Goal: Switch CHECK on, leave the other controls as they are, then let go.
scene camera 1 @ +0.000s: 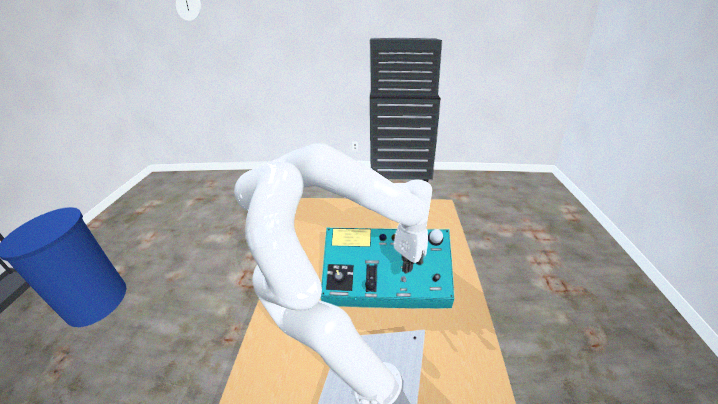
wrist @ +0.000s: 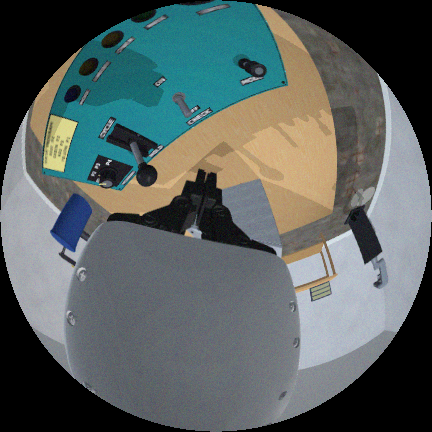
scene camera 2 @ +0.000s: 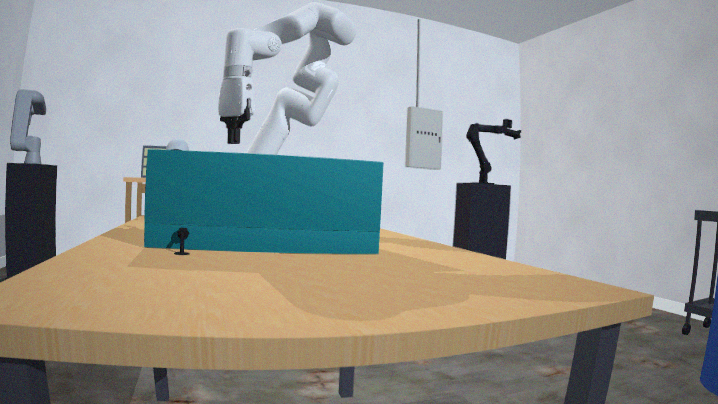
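Where they show: gripper, fingertip midpoint: [scene camera 1: 407, 271] [wrist: 202, 184] [scene camera 2: 233, 143]; arm's base, link origin: [scene camera 1: 378, 386].
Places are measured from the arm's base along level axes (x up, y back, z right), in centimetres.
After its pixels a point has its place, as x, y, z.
Note:
The teal control panel [scene camera 1: 351, 256] @[-4.3, -48.1, -21.2] [scene camera 2: 261, 200] @[-7.7, -61.3, -9.0] [wrist: 210, 50] @[-6.3, -50.4, 7.6] stands on the table. Its CHECK toggle [scene camera 1: 403, 279] @[-5.5, -42.0, 0.1] [wrist: 184, 105] @[-6.0, -43.0, 0.6] is a small grey lever; in the wrist view it leans toward the OFF label, away from the ON label [wrist: 160, 81] @[-6.3, -48.7, -0.8]. My gripper [scene camera 1: 407, 269] @[5.7, -35.9, 1.4] [scene camera 2: 233, 142] @[5.7, -35.9, 1.4] [wrist: 202, 184] @[5.7, -35.9, 1.4] is shut with nothing between its fingers. It hangs above the panel, apart from the toggle. The toggle is hidden behind the panel in scene camera 2.
Beside the toggle are the black CYCLE lever [scene camera 1: 371, 284] @[-2.2, -34.4, -10.0] [wrist: 146, 175] @[-2.2, -36.1, -9.3], a rotary knob [scene camera 1: 338, 275] @[-5.6, -38.6, -23.5] [wrist: 106, 182] @[-5.5, -38.9, -23.0] and a black stick switch [scene camera 1: 436, 276] @[-4.5, -44.9, 11.8] [wrist: 255, 69] @[-4.3, -45.2, 11.7]. A white dome [scene camera 1: 435, 236] @[3.2, -58.2, 9.6] [scene camera 2: 177, 145] @[2.7, -62.6, 9.5] sits at the panel's far right. A grey plate [scene camera 1: 396, 346] @[1.3, -11.4, 2.4] [wrist: 252, 210] @[-6.5, -16.1, 4.8] lies by the arm's base.

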